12 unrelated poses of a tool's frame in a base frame.
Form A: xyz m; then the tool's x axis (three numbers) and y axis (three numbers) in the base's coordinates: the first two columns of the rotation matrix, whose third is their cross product.
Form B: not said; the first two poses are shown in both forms.
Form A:
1: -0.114, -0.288, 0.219, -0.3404, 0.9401, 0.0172, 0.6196, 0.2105, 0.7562
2: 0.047, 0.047, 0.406, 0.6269, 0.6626, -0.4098, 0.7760, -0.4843, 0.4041
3: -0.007, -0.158, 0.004, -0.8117, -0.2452, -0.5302, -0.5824, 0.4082, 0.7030
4: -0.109, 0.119, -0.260, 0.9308, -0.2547, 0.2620, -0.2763, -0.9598, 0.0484
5: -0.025, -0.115, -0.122, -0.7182, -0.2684, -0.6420, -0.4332, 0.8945, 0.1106
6: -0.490, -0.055, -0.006, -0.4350, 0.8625, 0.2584, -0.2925, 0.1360, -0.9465
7: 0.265, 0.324, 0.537, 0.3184, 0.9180, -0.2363, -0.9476, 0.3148, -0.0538
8: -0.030, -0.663, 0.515, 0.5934, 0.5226, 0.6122, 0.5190, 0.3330, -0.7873
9: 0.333, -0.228, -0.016, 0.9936, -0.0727, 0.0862, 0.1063, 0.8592, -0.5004
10: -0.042, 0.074, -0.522, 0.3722, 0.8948, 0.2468, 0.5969, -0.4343, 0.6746
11: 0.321, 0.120, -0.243, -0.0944, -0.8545, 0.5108, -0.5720, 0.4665, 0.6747
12: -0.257, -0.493, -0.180, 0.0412, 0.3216, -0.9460, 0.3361, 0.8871, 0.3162
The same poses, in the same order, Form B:
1: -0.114, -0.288, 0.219, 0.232, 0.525, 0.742, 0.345
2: 0.047, 0.047, 0.406, 0.285, 0.856, 0.420, -0.099
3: -0.007, -0.158, 0.004, 0.175, -0.252, 0.821, 0.482
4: -0.109, 0.119, -0.260, 0.042, 0.982, -0.135, 0.128
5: -0.025, -0.115, -0.122, 0.323, -0.191, 0.918, 0.127
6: -0.490, -0.055, -0.006, 0.473, -0.243, -0.587, 0.611
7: 0.265, 0.324, 0.537, 0.807, -0.091, 0.081, 0.578
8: -0.030, -0.663, 0.515, 0.681, -0.578, -0.451, 0.001
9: 0.333, -0.228, -0.016, 0.964, -0.261, -0.032, -0.046
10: -0.042, 0.074, -0.522, 0.246, 0.791, 0.471, 0.303
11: 0.321, 0.120, -0.243, 0.458, 0.493, -0.723, -0.154
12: -0.257, -0.493, -0.180, 0.681, 0.237, 0.692, -0.005
